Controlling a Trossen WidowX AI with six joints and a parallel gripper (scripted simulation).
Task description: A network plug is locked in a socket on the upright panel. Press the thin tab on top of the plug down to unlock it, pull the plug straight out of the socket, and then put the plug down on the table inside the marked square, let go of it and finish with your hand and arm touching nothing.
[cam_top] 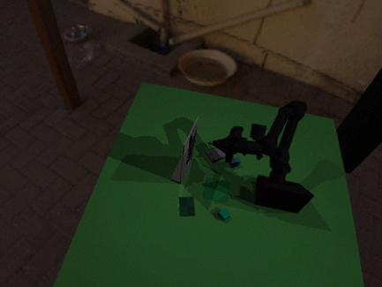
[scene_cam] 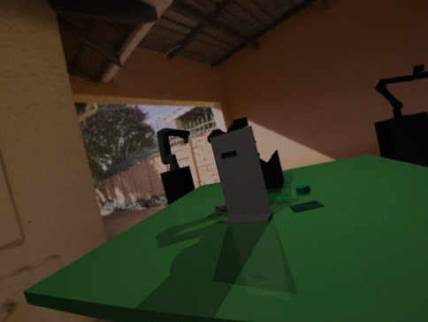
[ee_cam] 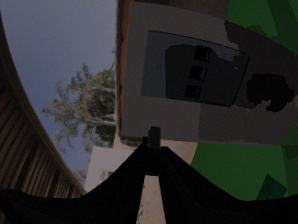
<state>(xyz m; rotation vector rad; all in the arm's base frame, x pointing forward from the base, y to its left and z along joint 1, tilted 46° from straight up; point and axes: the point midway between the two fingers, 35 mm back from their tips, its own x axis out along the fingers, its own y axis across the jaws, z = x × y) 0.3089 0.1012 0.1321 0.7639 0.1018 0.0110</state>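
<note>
My gripper tip is 7 cm past the green patch, 6 cm to the right of it and 29 cm above it. From my gripper tip the other things lie so: upright panel 10 cm ahead, 3 cm to the right, 14 cm below; then plug right at my gripper tip; then grey flat tile 5 cm behind, 16 cm to the right, 28 cm below.
</note>
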